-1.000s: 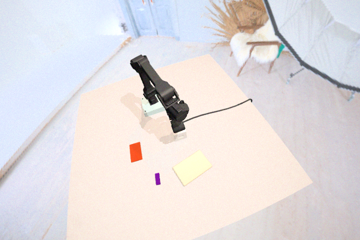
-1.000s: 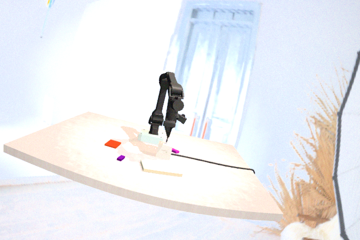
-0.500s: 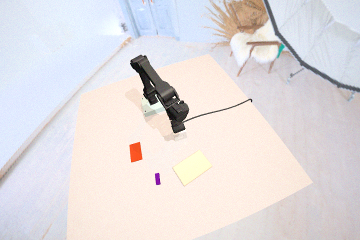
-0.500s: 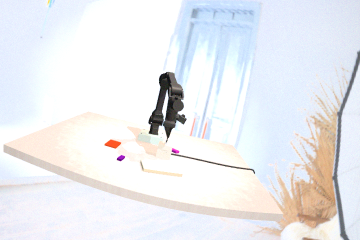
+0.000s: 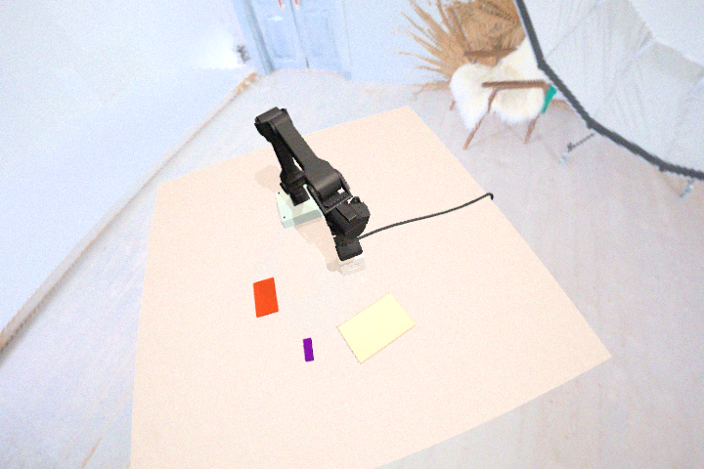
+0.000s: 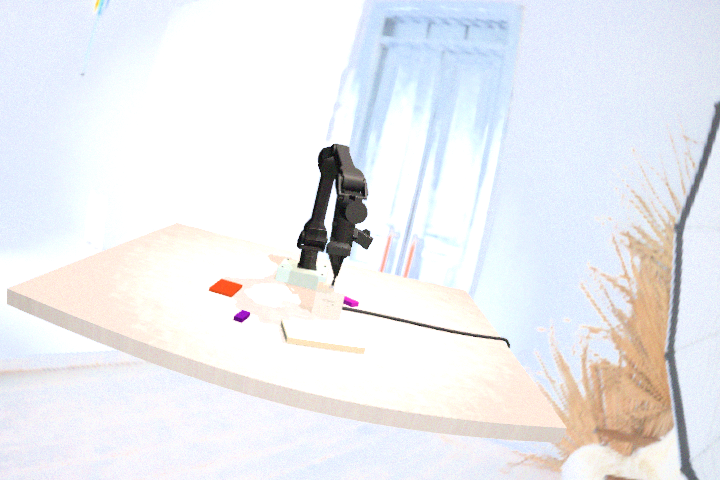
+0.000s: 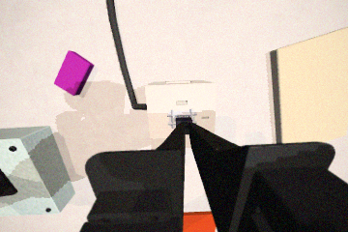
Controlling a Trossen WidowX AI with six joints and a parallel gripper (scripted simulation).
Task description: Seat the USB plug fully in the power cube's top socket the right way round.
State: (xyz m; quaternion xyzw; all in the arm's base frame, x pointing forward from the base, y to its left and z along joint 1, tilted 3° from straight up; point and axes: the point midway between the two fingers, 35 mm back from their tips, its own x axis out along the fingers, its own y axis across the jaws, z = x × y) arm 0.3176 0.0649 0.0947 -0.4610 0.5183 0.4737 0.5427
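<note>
The silver USB plug is 20 mm below my gripper tip. From my gripper tip the other things lie so: orange card 10 mm behind, 290 mm to the right, 110 mm below; cream pad 220 mm ahead, 30 mm to the right, 100 mm below; purple block 150 mm behind, 70 mm to the left, 100 mm below.
</note>
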